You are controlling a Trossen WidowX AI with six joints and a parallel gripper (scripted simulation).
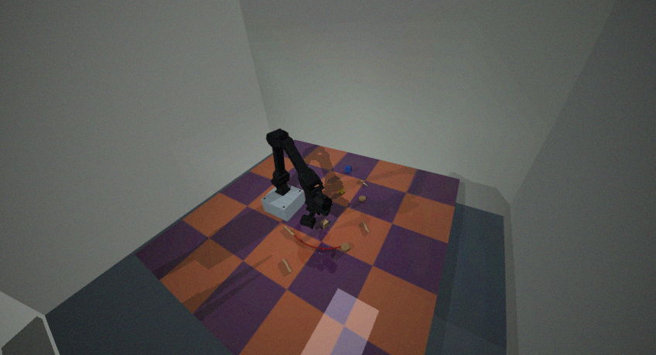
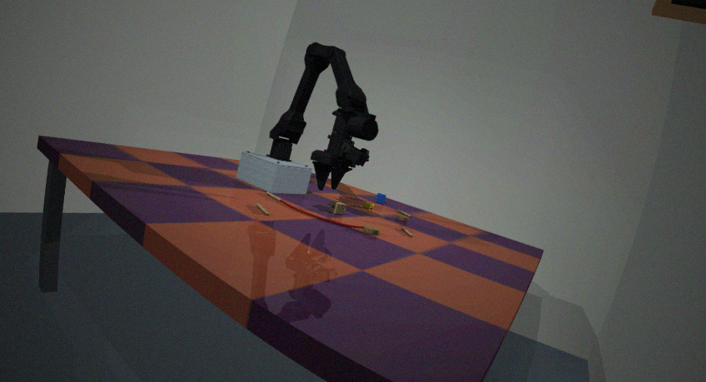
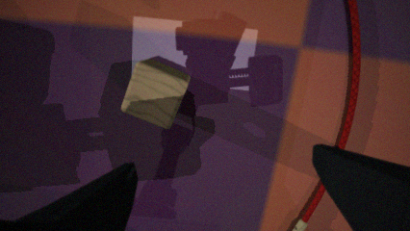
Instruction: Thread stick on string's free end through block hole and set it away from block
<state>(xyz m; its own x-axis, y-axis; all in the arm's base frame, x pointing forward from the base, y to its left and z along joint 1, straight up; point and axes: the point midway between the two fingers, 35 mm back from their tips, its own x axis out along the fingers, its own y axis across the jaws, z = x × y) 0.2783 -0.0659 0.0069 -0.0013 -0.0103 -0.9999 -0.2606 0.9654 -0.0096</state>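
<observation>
Right now my gripper tip is 10 cm past the thin wooden stick, 8 cm to the left of it and 6 cm above it. Round my gripper tip: yellow piece: 30 cm to the left, 5 cm below, 4 cm behind; wooden block: 4 cm to the left, 4 cm below, 2 cm ahead; blue cube: 51 cm to the left, 12 cm behind, 4 cm below.
</observation>
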